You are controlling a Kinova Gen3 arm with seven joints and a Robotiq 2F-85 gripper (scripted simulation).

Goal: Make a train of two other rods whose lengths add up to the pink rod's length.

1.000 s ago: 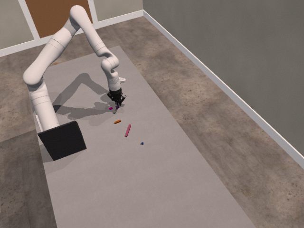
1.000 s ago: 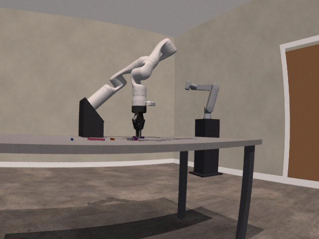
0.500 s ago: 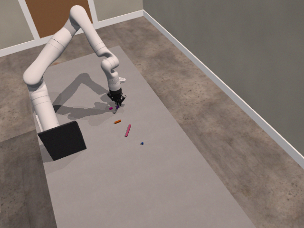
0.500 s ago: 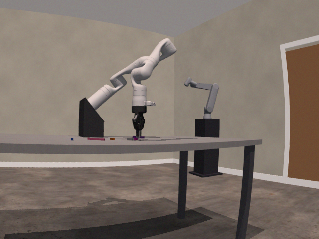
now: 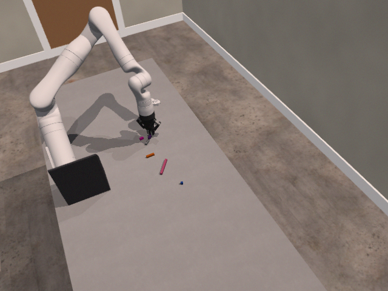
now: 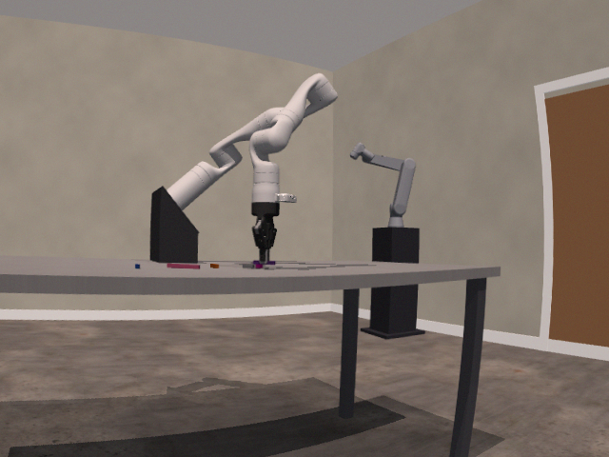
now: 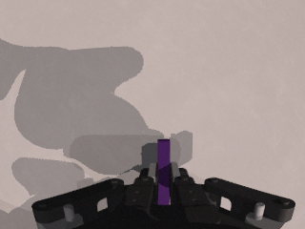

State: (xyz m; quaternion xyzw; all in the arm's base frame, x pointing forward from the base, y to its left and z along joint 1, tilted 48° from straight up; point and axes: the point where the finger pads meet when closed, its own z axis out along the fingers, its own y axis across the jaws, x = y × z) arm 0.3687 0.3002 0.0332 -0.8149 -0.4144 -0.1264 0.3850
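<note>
Right now the purple rod is 20 mm below my hand. Round my hand: orange rod: 130 mm to the right, 40 mm behind, 30 mm below; then magenta rod: 50 mm behind, 30 mm below; then grey rod: 40 mm to the right, 30 mm below, 30 mm behind.
</note>
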